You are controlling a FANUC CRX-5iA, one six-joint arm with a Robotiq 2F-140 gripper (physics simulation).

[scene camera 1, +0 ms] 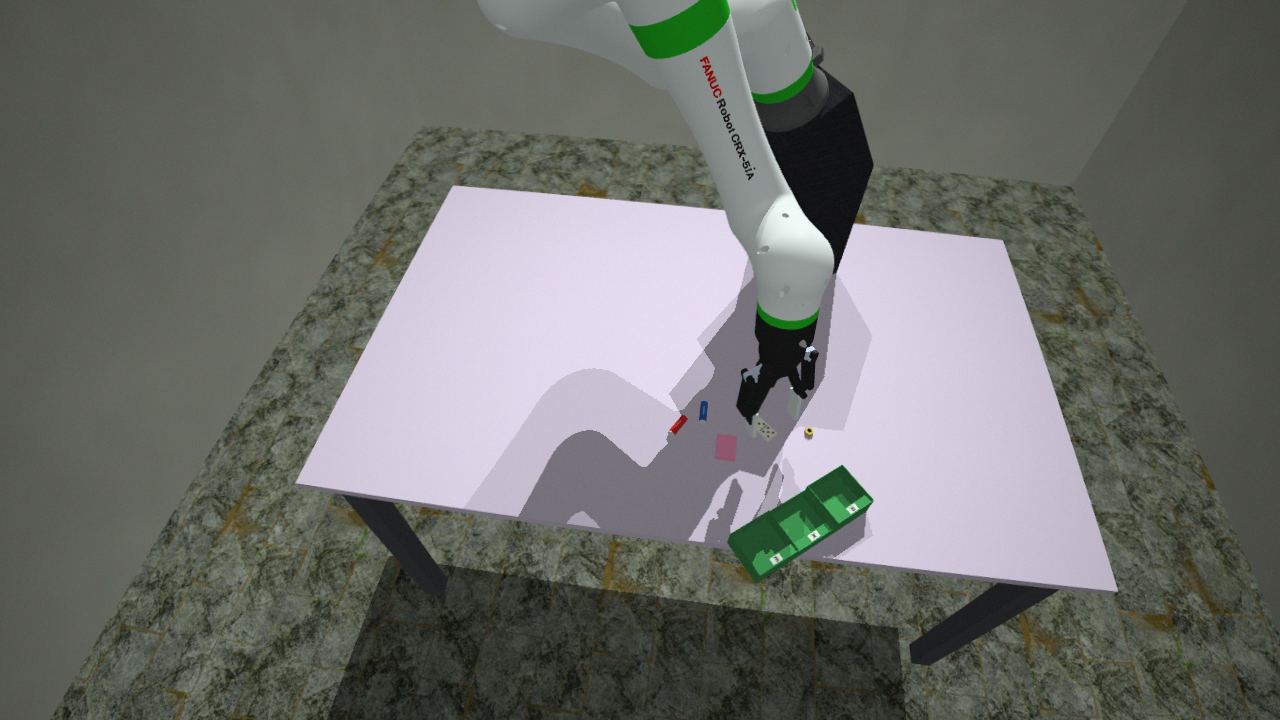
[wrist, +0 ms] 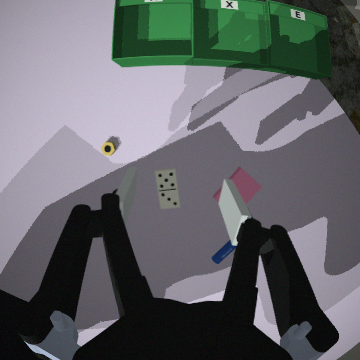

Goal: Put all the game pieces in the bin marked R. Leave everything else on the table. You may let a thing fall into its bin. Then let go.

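Frame: origin at the arm's base, x back, y right, z up, level; millimetres.
Where they show: gripper, fingertip midpoint: (scene camera 1: 771,423) (wrist: 179,185); arm's base at its link origin: (scene camera 1: 789,100).
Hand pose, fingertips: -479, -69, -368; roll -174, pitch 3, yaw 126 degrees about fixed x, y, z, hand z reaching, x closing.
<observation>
Things, the pixels of their top centre, and the offset from my fingertips, as dx, dy, dz. "pt": a spot on its surface instead.
- cream domino with black dots, top centre: (wrist: 167,189) (scene camera 1: 763,427) +30, +7, -64
- green bin at its top centre: (wrist: 233,22) (scene camera 1: 804,516) -160, -75, -25
- yellow hex nut at its top centre: (wrist: 107,148) (scene camera 1: 809,430) +42, -82, -63
- pink square at a spot on its surface: (wrist: 245,186) (scene camera 1: 724,451) pt -41, +75, -62
- blue cylinder at its top centre: (wrist: 227,251) (scene camera 1: 703,410) +38, +128, -57
- red cylinder at its top centre: (scene camera 1: 677,424) -4, +172, -57
A cream domino with black dots (scene camera 1: 764,428) (wrist: 168,197) lies flat on the table. My gripper (scene camera 1: 775,415) (wrist: 179,185) is partly open and empty above it; in the wrist view the domino shows between the two pads, nearer the left one. The green bin (scene camera 1: 794,548) (wrist: 150,63) has three compartments in a row. In the wrist view the middle label reads X and the right one E; the left label is cut off by the top edge, so its letter cannot be read. The labels are too small to read in the scene view.
A yellow hex nut (scene camera 1: 808,431) (wrist: 108,148) lies beside the domino. A pink square (scene camera 1: 725,447) (wrist: 245,186) lies on its other side, partly behind a finger pad in the wrist view. A blue cylinder (scene camera 1: 703,411) (wrist: 223,252) and a red cylinder (scene camera 1: 677,424) lie farther off.
</observation>
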